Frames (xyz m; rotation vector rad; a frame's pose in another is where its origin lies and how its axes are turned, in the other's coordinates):
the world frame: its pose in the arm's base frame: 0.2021 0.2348 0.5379 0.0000 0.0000 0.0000
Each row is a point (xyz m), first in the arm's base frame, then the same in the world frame.
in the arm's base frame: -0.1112 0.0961 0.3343
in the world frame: -0.3133 -0.1387 -0.2036
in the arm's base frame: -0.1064 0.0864 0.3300
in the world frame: -0.3085 -0.1484 -0.2079
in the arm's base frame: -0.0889 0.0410 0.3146
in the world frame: -0.2910 -0.1938 -0.2233
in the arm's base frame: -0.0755 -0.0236 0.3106
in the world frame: -0.2776 -0.2584 -0.2273
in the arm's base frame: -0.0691 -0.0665 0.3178
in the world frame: -0.2712 -0.3013 -0.2201
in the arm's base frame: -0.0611 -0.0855 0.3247
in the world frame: -0.2632 -0.3203 -0.2132
